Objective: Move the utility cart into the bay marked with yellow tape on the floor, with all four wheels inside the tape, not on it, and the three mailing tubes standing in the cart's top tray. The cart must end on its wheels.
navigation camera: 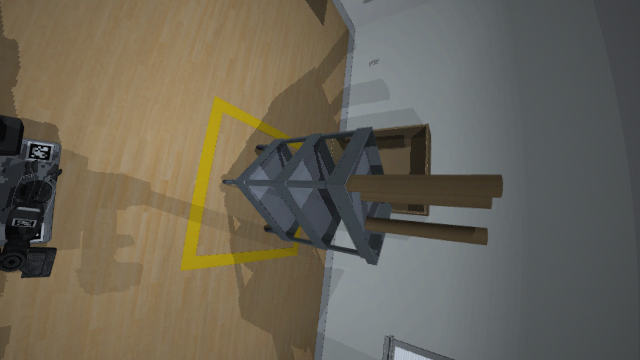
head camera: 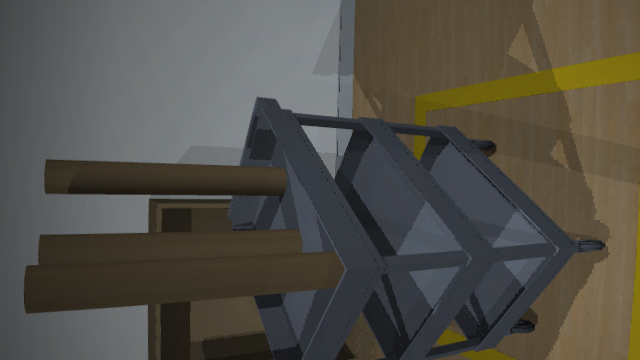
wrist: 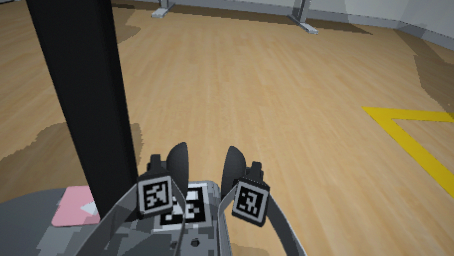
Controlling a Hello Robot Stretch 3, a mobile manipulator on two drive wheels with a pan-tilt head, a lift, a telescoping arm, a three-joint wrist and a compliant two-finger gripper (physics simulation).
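The grey three-shelf utility cart (head camera: 325,192) (navigation camera: 353,220) stands upright and turned at an angle within the yellow tape (head camera: 470,95) (navigation camera: 206,165) (wrist: 415,149). Three of its wheels show on the floor inside the tape; the fourth is hidden. Three brown mailing tubes stand in the top tray: one (head camera: 180,282) (navigation camera: 425,185) at the near corner, one (head camera: 150,246) (navigation camera: 450,202) close behind it, and one (head camera: 165,179) (navigation camera: 425,231) set apart. My gripper (wrist: 206,162) is partly open and empty, low over my base and away from the cart, which does not show in the wrist view.
A brown open-fronted shelf unit (head camera: 155,220) (navigation camera: 428,150) stands behind the cart by the grey wall (head camera: 100,100) (navigation camera: 475,90). My dark mast (wrist: 85,90) rises at the left of the wrist view. Furniture feet (wrist: 161,11) (wrist: 305,25) stand on the floor in the distance.
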